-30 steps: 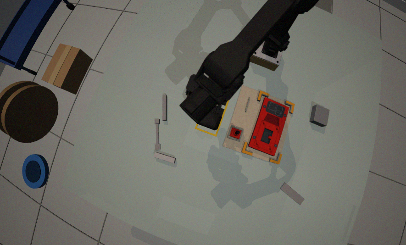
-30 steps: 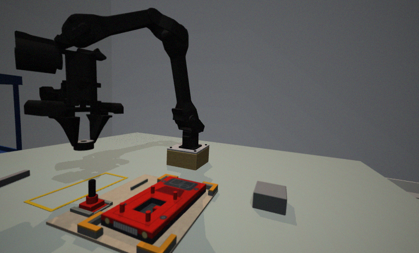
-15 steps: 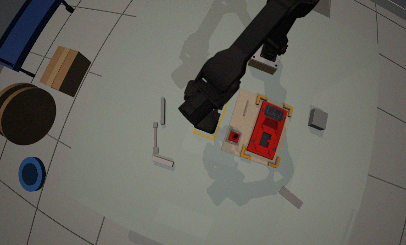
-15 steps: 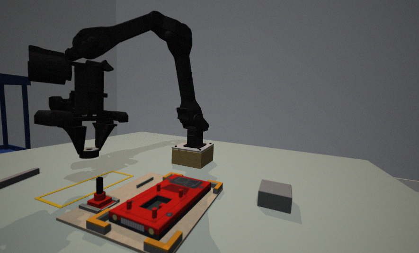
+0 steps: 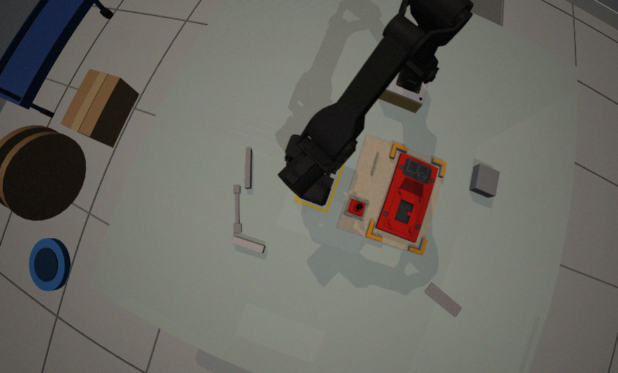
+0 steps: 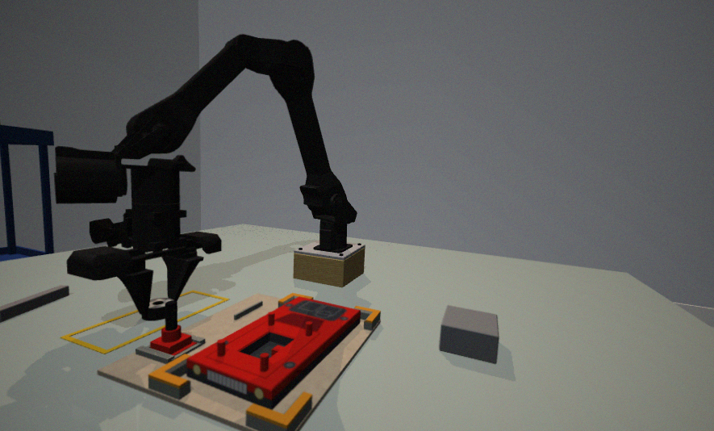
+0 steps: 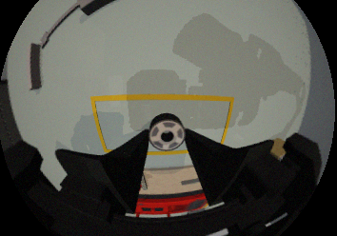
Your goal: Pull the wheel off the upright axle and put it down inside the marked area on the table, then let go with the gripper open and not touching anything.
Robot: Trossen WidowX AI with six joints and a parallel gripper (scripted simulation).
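The dark wheel lies right at my gripper tip.
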